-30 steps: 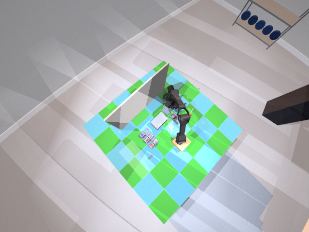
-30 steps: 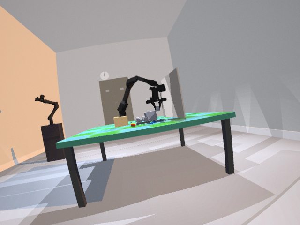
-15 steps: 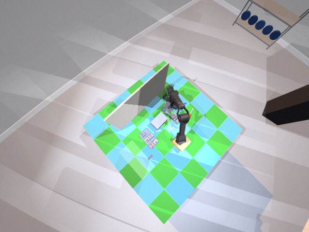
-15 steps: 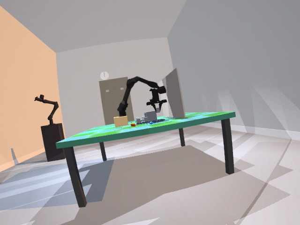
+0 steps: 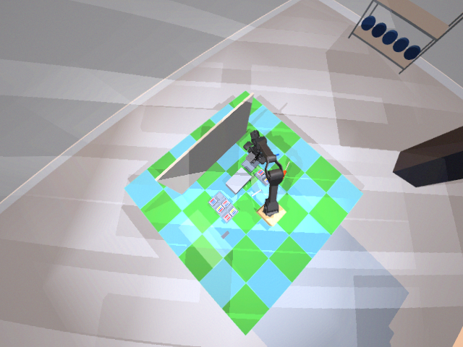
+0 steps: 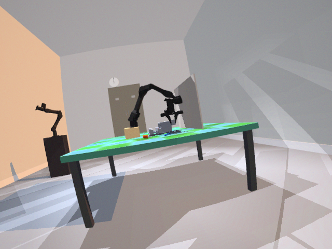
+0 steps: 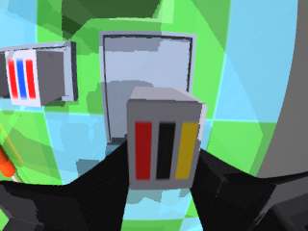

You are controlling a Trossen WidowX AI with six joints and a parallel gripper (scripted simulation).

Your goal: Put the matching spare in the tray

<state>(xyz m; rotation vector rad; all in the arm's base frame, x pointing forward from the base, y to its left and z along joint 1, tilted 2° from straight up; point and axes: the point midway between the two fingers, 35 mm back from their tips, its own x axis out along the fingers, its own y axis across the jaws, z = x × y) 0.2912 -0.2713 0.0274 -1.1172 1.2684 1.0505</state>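
Right now the flat grey tray is 2 cm to the left of my gripper tip and 7 cm below it. Round my gripper tip: tall grey panel 23 cm ahead, 18 cm to the left, 15 cm above; then blue pen 10 cm behind, 11 cm to the right, 7 cm below; then grey mounted unit 1 cm behind, 22 cm to the left, 2 cm below.
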